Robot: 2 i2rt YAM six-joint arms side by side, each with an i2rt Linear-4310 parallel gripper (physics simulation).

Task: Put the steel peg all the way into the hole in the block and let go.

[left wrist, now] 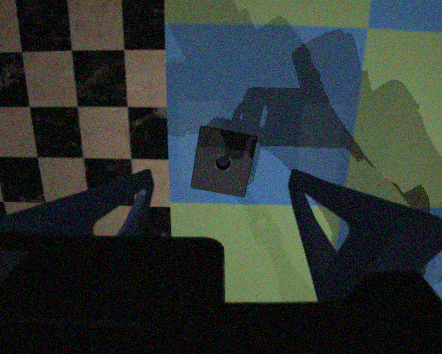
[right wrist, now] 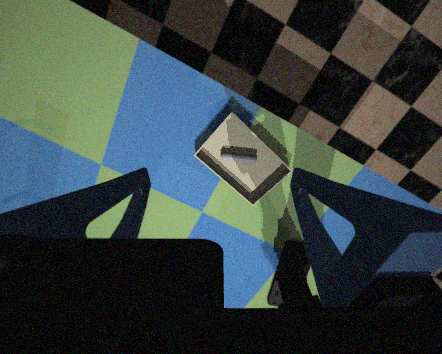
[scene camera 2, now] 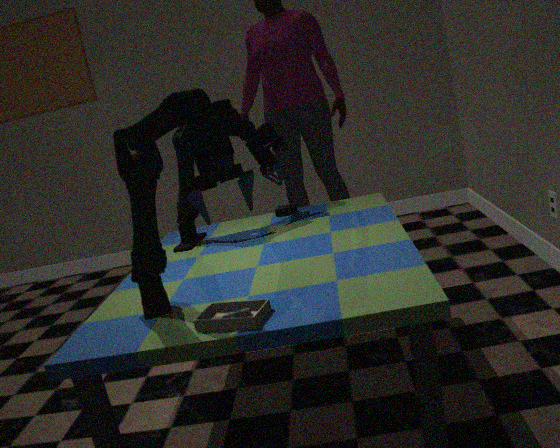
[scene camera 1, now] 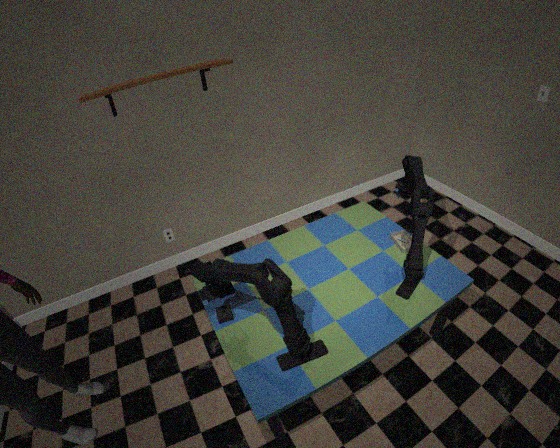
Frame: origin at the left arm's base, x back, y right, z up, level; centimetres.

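Where they show: left gripper, fingertip midpoint: (left wrist: 221, 176) (scene camera 2: 281, 182) (scene camera 1: 218, 297); right gripper, fingertip midpoint: (right wrist: 220, 176) (scene camera 2: 230, 217) (scene camera 1: 407, 199); left arm's base at its link origin: (scene camera 2: 190, 243) (scene camera 1: 302, 355); right arm's base at its link origin: (right wrist: 289, 274) (scene camera 2: 155, 304) (scene camera 1: 410, 283).
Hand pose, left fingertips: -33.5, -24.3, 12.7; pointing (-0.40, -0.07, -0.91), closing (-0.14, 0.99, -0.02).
Observation:
Each offset is from my left fingertips to the top centre of the thing, as dx, dy, dz. Level surfaces: height alone.
The steel peg @(-5.2, +103.4, -10.8) (right wrist: 239, 152) lies on its side in a shallow tray @(-4.2, +103.3, -10.2) (right wrist: 220, 172) (scene camera 2: 227, 327) in the right wrist view. The dark square block @(+0.3, +0.1, -9.6) (left wrist: 210, 175) (scene camera 1: 225, 313) (scene camera 2: 286, 210) stands near the table's edge, its round hole (left wrist: 223, 162) facing up in the left wrist view. My left gripper (left wrist: 221, 176) (scene camera 2: 274, 174) is open and empty above the block, which shows beyond and between its fingertips. My right gripper (right wrist: 220, 176) (scene camera 2: 229, 216) is open and empty, high above the table, with the tray beyond its fingertips. The fingertips are hidden in scene camera 1.
The blue and green checkered table @(dz -12.7) (scene camera 1: 365, 345) (scene camera 2: 390, 285) carries both arm bases. Shadows of the arms fall across the block and the tray. A person (scene camera 2: 295, 60) stands behind the table in scene camera 2. A wooden wall shelf (scene camera 1: 157, 77) hangs high on the wall.

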